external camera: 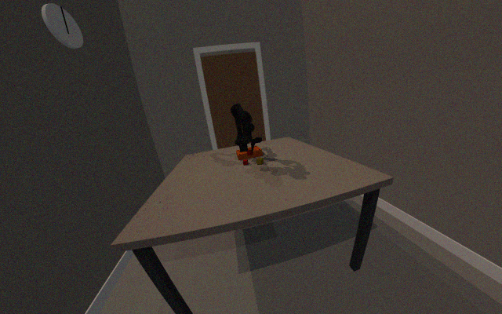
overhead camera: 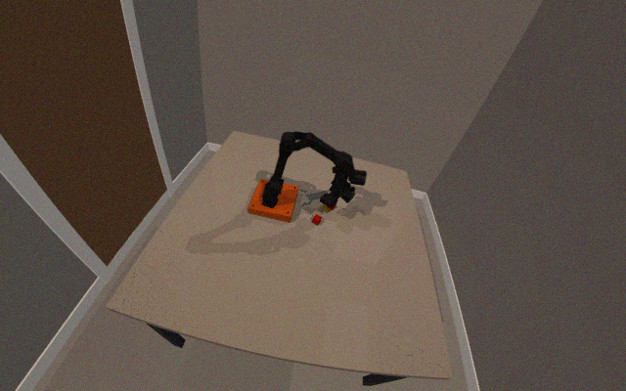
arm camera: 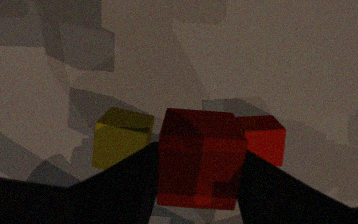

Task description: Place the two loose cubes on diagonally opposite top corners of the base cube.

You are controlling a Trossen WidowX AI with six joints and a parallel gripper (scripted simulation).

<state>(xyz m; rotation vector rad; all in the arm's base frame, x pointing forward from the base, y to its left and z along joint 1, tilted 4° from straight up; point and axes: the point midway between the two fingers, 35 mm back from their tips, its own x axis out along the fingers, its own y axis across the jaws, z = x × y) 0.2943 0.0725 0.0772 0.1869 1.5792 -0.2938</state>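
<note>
Now: the yellow base cube 8 cm below my gripper tip, 6 cm to the left of it and 2 cm behind it. From my gripper tip the other things lie so: red cube right at my gripper tip.
</note>
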